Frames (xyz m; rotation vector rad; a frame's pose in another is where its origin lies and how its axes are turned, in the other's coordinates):
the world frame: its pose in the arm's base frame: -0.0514 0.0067 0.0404 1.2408 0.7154 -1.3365
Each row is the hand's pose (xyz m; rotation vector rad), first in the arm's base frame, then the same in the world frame.
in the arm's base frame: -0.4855 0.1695 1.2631 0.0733 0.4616 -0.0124
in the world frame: -1.2683 -0.1473 0.2822 -1.4151 -0.3432 1.0021
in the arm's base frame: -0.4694 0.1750 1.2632 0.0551 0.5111 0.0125
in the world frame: -1.2673 -0.1331 0.2730 -1.4640 -0.3065 0.9783
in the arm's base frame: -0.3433 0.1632 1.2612 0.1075 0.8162 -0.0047
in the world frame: -1.2397 -0.0114 0.2509 -1.5315 -0.0641 0.7356
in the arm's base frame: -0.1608 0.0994 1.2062 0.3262 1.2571 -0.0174
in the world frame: -1.1366 0.1611 0.2488 -1.4740 0.3702 0.4109
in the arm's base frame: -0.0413 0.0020 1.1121 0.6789 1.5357 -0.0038
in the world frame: -0.9974 0.2707 0.2838 -1.2481 0.7609 0.2427
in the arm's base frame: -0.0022 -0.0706 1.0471 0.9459 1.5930 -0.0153
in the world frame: -0.9072 0.3062 0.3241 -1.0350 0.9328 0.2151
